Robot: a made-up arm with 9 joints. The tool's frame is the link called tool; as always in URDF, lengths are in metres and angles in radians. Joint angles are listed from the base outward. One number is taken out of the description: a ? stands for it. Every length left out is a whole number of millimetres.
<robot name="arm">
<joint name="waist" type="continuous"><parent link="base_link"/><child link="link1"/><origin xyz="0.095 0 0.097" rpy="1.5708 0 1.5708"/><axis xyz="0 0 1"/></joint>
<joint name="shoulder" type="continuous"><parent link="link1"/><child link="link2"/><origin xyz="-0.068 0.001 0" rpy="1.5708 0 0"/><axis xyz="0 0 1"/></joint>
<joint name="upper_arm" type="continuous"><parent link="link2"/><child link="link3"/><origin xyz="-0.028 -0.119 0" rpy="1.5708 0 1.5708"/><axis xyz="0 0 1"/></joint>
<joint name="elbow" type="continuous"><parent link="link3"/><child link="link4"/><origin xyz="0.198 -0.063 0" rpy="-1.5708 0 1.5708"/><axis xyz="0 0 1"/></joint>
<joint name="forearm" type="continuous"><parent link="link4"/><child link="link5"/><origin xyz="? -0.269 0" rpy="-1.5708 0 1.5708"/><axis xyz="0 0 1"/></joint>
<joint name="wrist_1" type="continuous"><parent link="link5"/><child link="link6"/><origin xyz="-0.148 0.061 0" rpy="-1.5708 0 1.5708"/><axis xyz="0 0 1"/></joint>
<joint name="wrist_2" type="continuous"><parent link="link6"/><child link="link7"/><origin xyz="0.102 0.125 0" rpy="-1.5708 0 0"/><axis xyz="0 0 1"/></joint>
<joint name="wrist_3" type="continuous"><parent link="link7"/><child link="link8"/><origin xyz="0.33 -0.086 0" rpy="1.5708 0 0"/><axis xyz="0 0 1"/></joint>
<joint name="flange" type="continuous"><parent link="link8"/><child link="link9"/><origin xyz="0.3 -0.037 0" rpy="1.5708 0 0"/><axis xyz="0 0 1"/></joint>
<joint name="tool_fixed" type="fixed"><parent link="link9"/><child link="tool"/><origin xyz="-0.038 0.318 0"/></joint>
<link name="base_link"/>
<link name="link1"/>
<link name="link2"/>
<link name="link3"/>
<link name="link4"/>
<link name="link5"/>
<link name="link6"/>
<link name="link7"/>
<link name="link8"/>
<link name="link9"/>
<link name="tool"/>
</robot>
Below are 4 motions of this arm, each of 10 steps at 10 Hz.
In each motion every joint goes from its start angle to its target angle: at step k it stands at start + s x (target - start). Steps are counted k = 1, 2, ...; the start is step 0. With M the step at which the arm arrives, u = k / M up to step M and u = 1 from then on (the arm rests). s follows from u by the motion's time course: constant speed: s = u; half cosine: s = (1 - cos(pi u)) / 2; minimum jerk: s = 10 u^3 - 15 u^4 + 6 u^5.
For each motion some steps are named. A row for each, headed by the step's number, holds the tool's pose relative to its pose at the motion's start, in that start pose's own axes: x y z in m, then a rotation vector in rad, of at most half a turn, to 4 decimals.
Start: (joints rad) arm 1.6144 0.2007 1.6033 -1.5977 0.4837 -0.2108 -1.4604 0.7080 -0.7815
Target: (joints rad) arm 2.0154 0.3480 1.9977 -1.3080 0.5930 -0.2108 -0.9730 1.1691 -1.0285
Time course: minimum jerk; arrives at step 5
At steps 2, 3, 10:
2: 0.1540 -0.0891 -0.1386 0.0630 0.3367 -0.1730
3: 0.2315 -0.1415 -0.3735 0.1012 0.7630 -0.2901
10: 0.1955 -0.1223 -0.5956 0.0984 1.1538 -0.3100

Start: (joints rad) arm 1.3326 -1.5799 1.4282 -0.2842 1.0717 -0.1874 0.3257 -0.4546 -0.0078
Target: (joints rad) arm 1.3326 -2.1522 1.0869 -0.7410 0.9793 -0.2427 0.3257 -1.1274 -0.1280
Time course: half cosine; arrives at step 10
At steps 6, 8, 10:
6: -0.1318 0.1323 0.1835 0.0278 -0.5405 0.1153
8: -0.2263 0.1893 0.2574 0.1083 -0.7207 0.1603
10: -0.2673 0.2085 0.2858 0.1484 -0.7840 0.1743

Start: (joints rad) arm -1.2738 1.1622 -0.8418 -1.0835 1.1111 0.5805 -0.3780 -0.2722 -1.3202
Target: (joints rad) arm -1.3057 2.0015 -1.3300 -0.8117 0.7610 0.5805 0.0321 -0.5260 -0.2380
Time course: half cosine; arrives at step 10
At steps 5, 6, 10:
5: 0.4074 -0.2678 -0.4531 -0.4337 -0.3203 0.1084
6: 0.5295 -0.4147 -0.5383 -0.6063 -0.3985 0.1521
10: 0.7559 -0.8071 -0.6043 -1.0574 -0.5069 0.2569

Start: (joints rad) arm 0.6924 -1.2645 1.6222 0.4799 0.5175 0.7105 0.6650 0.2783 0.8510
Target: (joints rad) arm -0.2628 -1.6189 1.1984 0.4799 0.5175 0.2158 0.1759 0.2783 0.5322
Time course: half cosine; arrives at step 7
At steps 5, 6, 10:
5: 0.0329 0.2545 -0.4057 -0.1540 0.2055 0.1689
6: -0.0013 0.3247 -0.4760 -0.1969 0.2344 0.2274
10: -0.0170 0.3515 -0.5003 -0.2125 0.2436 0.2509

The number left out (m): 0.11
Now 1 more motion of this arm.
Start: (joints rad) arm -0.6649 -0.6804 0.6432 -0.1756 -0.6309 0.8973 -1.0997 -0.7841 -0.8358
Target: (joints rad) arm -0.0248 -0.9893 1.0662 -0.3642 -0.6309 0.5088 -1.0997 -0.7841 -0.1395
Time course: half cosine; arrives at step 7
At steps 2, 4, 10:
2: -0.1591 0.0160 -0.0227 0.0076 0.0570 0.2259
4: -0.4899 -0.0293 -0.0332 0.0457 0.1505 0.7411
10: -0.7240 -0.1494 -0.0185 0.0969 0.1897 1.2204

